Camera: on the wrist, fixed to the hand. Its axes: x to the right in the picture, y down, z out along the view.
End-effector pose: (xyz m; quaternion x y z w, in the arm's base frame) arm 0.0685 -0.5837 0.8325 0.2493 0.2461 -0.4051 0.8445
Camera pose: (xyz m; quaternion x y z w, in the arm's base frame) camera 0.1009 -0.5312 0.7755 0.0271 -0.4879 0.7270 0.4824
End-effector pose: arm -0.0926 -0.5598 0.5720 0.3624 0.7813 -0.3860 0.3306
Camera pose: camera -0.0864 -0.4760 0.5710 0.5757 -0.4217 0.2490 0.6547
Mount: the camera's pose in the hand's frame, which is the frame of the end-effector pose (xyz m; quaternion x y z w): 0.0236 0.0423 -0.0687 0.0787 0.3385 -0.9377 0.0005
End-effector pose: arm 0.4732 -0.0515 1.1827 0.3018 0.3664 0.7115 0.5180
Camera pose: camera 0.3892 -0.0515 1.1814 -0.5435 0.5145 -0.4121 0.5197
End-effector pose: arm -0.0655 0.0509 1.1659 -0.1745 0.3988 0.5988 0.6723
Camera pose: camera -0.1288 0.0271 1.1159 -0.5238 0.1113 -0.7205 0.4405
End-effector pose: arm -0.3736 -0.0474 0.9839 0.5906 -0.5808 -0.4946 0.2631
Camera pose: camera -0.3343 -0.0958 1.0403 -0.7330 -0.6036 0.0013 0.3135
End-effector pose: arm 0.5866 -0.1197 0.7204 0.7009 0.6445 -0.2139 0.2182
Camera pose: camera 0.6319 -0.0638 0.7638 0.5144 -0.7146 0.0182 0.4738
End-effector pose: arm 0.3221 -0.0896 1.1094 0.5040 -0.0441 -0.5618 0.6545
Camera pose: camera 0.4028 -0.0720 1.0939 -0.2833 -0.6499 0.4399 0.5512
